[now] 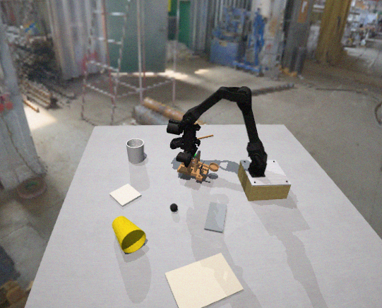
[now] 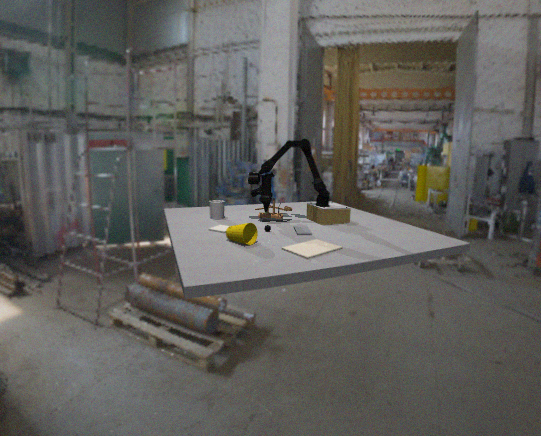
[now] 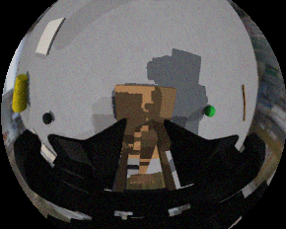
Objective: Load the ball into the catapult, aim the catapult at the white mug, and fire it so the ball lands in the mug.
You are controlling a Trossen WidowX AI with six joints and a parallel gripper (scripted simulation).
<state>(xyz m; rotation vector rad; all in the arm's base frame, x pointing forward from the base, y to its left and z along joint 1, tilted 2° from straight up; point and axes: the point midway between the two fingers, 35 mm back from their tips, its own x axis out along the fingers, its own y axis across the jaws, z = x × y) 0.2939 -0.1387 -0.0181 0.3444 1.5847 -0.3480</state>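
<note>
Now: gripper tip 25 cm to the right of the black ball, 9 cm short of it and 3 cm above it. Round my gripper tip: green dot 13 cm to the right, 5 cm behind, 4 cm below; then wooden catapult 6 cm behind, 5 cm to the left, 2 cm above; then white mug 26 cm ahead, 13 cm to the right, 2 cm below.
</note>
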